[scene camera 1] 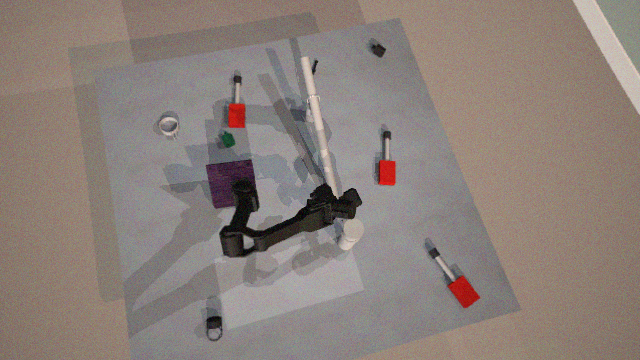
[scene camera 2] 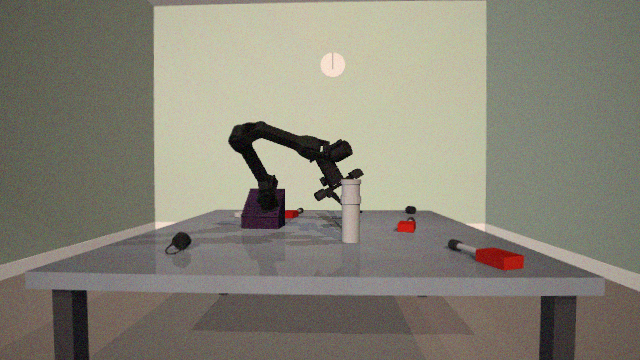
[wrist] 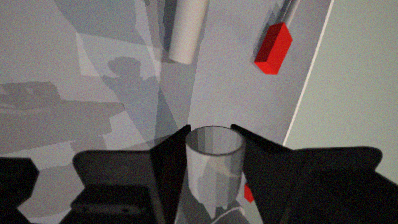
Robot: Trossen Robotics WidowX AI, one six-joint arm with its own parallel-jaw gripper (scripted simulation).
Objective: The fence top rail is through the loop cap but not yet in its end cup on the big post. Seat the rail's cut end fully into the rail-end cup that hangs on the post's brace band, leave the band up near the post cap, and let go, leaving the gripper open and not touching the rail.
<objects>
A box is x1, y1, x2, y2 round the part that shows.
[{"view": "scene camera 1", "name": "white top rail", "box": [300, 57, 338, 198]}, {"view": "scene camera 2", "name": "my gripper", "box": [314, 164, 363, 205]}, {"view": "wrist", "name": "my gripper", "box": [0, 124, 397, 223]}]
</objects>
